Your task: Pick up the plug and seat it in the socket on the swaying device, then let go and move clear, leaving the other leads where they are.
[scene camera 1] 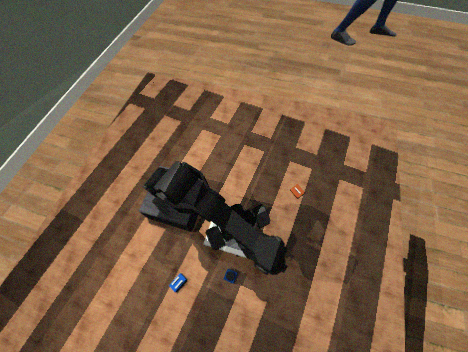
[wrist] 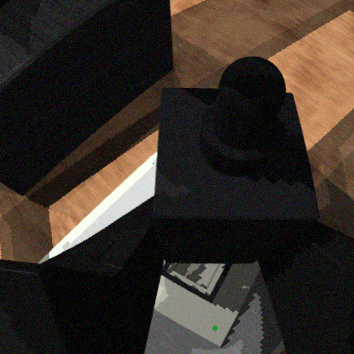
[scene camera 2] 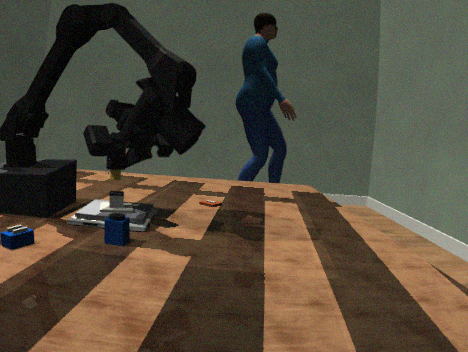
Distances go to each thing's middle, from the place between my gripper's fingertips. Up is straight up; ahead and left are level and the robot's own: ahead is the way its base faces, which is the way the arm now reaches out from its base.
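Scene:
Device point(scene camera 2: 98, 209): below my hand by 80 mm, right of it by 20 mm, ahead by 10 mm. Plug point(wrist: 232, 179): 20 mm above my hand.

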